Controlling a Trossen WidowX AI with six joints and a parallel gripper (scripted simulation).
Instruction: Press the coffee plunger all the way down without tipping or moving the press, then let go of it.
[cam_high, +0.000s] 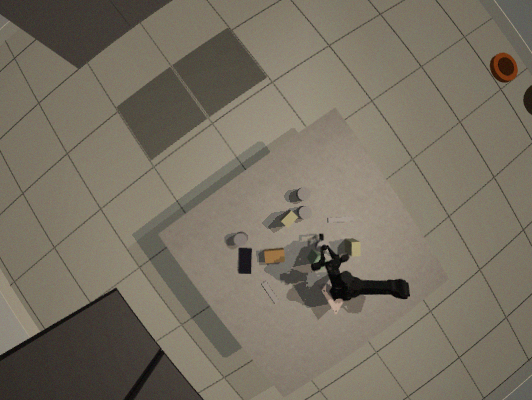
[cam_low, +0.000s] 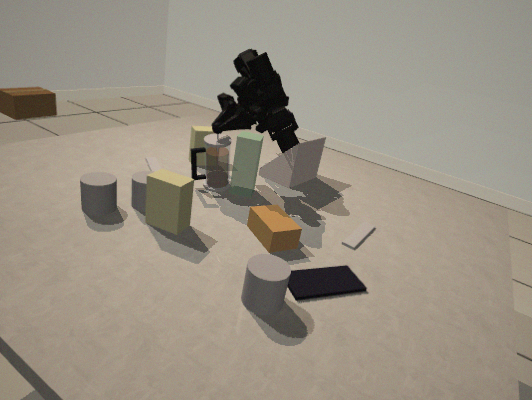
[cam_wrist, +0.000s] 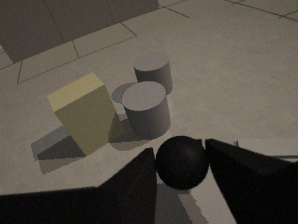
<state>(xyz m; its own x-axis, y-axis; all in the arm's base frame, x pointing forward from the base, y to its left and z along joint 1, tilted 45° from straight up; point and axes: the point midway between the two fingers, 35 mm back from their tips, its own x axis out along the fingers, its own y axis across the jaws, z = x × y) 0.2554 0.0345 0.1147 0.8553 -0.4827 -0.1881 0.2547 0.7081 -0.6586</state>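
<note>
My gripper tip is 90 mm above the coffee press, 10 mm to the left of it and 10 mm past it. Round my gripper tip: orange box: 260 mm to the left, 140 mm below, 50 mm ahead; then dark slab: 420 mm to the left, 170 mm below, 100 mm ahead; then green box: 90 mm below, 70 mm behind, 60 mm to the left.
</note>
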